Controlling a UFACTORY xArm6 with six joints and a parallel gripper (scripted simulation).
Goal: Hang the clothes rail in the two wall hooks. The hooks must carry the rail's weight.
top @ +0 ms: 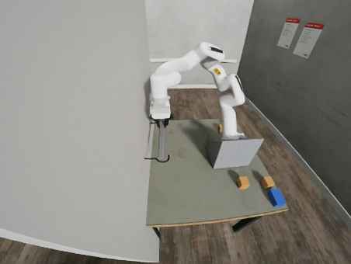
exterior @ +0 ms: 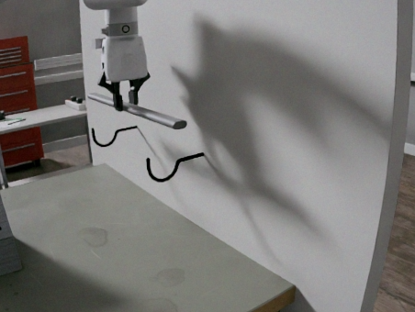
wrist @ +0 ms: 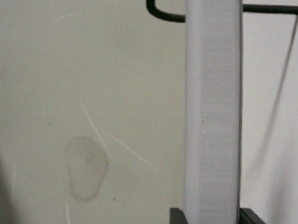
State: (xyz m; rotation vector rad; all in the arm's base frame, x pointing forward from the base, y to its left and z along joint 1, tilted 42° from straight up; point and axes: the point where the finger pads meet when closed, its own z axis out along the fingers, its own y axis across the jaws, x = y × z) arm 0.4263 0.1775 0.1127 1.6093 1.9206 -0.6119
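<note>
Right now my hand is 1 cm above the grey clothes rail. Round my hand: blue block 70 cm behind, 29 cm to the left, 28 cm below; then white wall panel 12 cm ahead, 12 cm above, 2 cm to the left.
</note>
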